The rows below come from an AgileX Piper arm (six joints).
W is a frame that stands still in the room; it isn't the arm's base.
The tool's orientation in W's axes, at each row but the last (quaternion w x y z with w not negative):
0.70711 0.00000 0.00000 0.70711
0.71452 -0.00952 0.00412 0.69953
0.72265 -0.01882 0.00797 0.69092
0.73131 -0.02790 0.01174 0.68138
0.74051 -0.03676 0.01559 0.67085
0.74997 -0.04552 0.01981 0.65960
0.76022 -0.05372 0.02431 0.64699
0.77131 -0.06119 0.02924 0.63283
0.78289 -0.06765 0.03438 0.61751
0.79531 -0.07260 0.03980 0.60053
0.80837 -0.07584 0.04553 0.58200
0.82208 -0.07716 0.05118 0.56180
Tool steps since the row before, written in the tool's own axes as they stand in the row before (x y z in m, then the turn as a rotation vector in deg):
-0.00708 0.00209 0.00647 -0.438 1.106 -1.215
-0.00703 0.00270 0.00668 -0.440 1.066 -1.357
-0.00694 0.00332 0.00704 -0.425 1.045 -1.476
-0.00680 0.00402 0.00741 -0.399 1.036 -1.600
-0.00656 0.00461 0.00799 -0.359 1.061 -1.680
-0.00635 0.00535 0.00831 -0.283 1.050 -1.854
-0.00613 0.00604 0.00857 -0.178 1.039 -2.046
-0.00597 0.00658 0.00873 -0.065 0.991 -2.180
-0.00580 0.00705 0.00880 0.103 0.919 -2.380
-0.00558 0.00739 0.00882 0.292 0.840 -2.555
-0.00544 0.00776 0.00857 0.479 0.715 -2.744
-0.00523 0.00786 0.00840 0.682 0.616 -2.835
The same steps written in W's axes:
-0.00209 -0.00708 0.00647 -1.106 -0.438 -1.215
-0.00290 -0.00684 0.00679 -1.065 -0.444 -1.357
-0.00373 -0.00651 0.00724 -1.042 -0.434 -1.476
-0.00465 -0.00607 0.00767 -1.028 -0.416 -1.601
-0.00545 -0.00546 0.00828 -1.047 -0.380 -1.684
-0.00637 -0.00481 0.00861 -1.021 -0.323 -1.864
-0.00723 -0.00410 0.00886 -0.987 -0.243 -2.065
-0.00791 -0.00340 0.00900 -0.913 -0.160 -2.209
-0.00847 -0.00267 0.00905 -0.798 -0.044 -2.425
-0.00885 -0.00188 0.00904 -0.666 0.085 -2.621
-0.00921 -0.00116 0.00878 -0.485 0.188 -2.828
-0.00924 -0.00044 0.00860 -0.319 0.322 -2.946

